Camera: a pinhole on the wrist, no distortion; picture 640 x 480 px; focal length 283.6 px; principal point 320.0 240.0 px. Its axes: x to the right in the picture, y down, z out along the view. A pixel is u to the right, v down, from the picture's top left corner.
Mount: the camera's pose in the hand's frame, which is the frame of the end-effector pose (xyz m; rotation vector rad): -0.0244 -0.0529 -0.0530 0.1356 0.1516 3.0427
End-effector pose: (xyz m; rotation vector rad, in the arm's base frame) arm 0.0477 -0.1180 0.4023 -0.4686 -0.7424 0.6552
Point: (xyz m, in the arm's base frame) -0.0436 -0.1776 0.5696
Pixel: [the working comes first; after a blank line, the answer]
In the camera's frame: 0.0032 0.0767 0.2139

324.2 341.8
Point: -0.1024 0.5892 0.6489
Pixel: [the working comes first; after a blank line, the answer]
In the camera's frame: -0.4569 -0.4589 0.5288

outside the picture
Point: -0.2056 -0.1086 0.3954
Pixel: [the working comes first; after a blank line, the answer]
In the camera's frame: 0.1477 -0.1227 0.2402

494.4 95.1
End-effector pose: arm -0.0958 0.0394 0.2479 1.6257 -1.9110 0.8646
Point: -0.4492 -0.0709 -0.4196
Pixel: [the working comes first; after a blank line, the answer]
In the camera's frame: 0.4079 -0.4021 0.5885

516.6 46.2
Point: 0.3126 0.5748 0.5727
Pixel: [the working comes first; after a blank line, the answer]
In the camera's frame: 0.0984 0.3055 -0.5886

behind the camera
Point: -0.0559 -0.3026 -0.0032
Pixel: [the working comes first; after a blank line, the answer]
In the camera's frame: -0.0276 0.0225 0.4797

303.7 253.3
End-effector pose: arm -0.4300 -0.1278 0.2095 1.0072 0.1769 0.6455
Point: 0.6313 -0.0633 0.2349
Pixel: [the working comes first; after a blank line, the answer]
In the camera's frame: -0.9033 0.3138 0.5179

outside the picture
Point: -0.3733 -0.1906 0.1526
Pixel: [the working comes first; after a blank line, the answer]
In the camera's frame: -0.0210 0.0482 0.0898

253.6 392.1
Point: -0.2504 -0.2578 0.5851
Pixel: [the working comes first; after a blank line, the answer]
In the camera's frame: -0.0896 -0.2081 0.4590

264.6 111.4
